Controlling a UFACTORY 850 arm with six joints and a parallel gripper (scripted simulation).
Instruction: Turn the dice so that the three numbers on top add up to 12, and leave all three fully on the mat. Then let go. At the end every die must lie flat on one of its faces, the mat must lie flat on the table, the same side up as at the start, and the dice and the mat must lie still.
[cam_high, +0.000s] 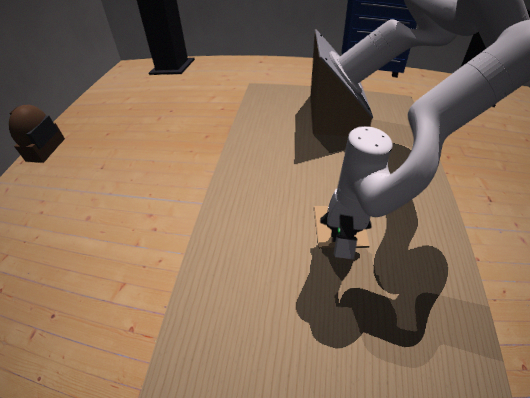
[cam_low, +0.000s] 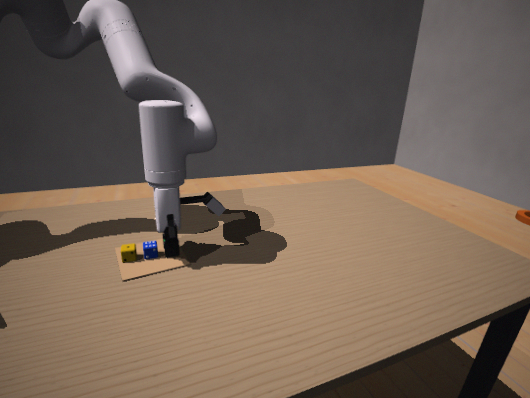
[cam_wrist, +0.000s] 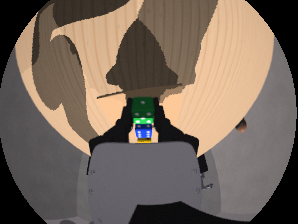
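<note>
Right now the green die is 1 cm below my hand. From my hand the other things lie so: yellow die: 9 cm behind, 1 cm below; then tan mat: 5 cm behind, 2 cm below; then blue die: 5 cm behind, 1 cm below.
</note>
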